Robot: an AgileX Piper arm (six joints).
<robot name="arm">
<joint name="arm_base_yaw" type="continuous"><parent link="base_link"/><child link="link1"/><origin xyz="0.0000 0.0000 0.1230" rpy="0.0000 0.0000 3.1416"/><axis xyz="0 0 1"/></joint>
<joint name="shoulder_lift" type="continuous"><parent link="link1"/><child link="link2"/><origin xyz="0.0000 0.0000 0.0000" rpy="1.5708 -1.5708 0.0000"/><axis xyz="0 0 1"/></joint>
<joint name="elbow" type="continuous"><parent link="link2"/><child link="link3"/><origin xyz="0.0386 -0.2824 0.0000" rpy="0.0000 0.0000 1.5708"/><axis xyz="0 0 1"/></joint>
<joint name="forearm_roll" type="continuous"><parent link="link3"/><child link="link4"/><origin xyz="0.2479 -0.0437 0.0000" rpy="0.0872 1.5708 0.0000"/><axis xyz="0 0 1"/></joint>
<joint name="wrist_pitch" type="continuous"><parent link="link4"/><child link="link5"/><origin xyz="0.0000 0.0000 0.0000" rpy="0.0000 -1.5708 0.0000"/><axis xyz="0 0 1"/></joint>
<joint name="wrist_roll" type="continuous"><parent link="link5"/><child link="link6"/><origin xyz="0.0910 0.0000 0.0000" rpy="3.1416 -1.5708 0.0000"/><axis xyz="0 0 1"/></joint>
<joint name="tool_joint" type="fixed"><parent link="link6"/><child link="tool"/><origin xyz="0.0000 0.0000 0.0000" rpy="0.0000 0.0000 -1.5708"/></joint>
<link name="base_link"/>
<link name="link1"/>
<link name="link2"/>
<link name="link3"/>
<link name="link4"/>
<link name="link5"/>
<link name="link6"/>
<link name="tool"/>
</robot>
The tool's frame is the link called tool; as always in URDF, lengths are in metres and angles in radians. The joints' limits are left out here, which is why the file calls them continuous.
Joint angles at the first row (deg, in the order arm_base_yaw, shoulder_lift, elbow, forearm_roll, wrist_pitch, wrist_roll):
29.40, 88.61, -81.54, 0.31, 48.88, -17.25
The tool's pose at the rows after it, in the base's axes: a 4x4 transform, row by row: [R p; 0 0 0 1], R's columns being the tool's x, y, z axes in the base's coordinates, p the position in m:
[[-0.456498 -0.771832 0.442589 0.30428], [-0.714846 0.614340 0.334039 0.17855], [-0.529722 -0.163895 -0.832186 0.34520], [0 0 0 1]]
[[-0.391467 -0.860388 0.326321 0.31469], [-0.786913 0.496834 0.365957 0.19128], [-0.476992 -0.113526 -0.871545 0.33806], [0 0 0 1]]
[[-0.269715 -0.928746 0.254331 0.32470], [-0.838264 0.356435 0.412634 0.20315], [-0.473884 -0.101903 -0.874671 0.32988], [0 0 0 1]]
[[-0.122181 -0.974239 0.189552 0.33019], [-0.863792 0.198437 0.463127 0.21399], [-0.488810 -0.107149 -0.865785 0.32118], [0 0 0 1]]
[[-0.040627 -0.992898 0.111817 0.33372], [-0.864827 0.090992 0.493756 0.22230], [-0.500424 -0.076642 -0.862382 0.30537], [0 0 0 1]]
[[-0.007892 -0.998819 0.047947 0.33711], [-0.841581 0.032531 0.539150 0.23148], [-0.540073 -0.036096 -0.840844 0.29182], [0 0 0 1]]
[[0.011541 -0.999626 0.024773 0.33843], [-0.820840 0.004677 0.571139 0.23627], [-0.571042 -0.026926 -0.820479 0.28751], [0 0 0 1]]
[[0.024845 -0.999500 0.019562 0.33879], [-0.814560 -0.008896 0.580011 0.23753], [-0.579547 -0.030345 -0.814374 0.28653], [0 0 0 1]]
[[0.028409 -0.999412 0.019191 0.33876], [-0.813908 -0.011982 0.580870 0.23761], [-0.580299 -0.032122 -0.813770 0.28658], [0 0 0 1]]
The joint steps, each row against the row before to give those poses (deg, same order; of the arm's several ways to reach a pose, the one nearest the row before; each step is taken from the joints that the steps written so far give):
-0.10, 4.04, -5.13, 4.88, 6.81, -9.33
-0.30, 4.80, -5.19, 5.39, 6.16, -8.79
-0.23, 3.79, -3.25, 4.86, 2.13, -10.08
0.00, 2.72, -1.64, 4.87, 1.04, -10.80
-0.04, 2.55, 0.00, 4.20, 1.04, -7.22
0.00, 2.37, 0.00, 4.93, 0.15, -4.64
0.00, 0.93, 0.00, 2.95, -0.32, -2.66
0.00, 0.23, 0.00, 0.80, -0.11, -1.19
0.00, 0.00, 0.00, 0.07, 0.00, -0.24

